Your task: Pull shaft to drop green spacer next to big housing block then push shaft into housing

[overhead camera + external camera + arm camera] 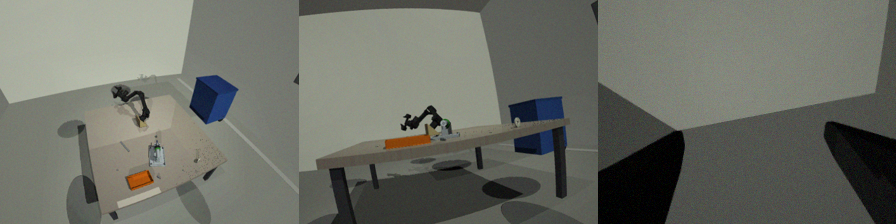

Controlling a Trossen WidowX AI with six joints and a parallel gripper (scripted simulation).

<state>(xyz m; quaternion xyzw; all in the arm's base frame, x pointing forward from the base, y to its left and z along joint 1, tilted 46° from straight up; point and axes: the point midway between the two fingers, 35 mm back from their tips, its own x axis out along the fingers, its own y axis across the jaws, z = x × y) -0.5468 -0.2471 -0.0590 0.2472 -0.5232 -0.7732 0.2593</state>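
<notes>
Now: gripper tip 103 cm short of the dark shaft, 25 cm to the right of it and 10 cm above it. Round my gripper tip: orange tray: 128 cm ahead, 17 cm below; then thin grey bar: 87 cm ahead, 18 cm below, 4 cm to the right.
</notes>
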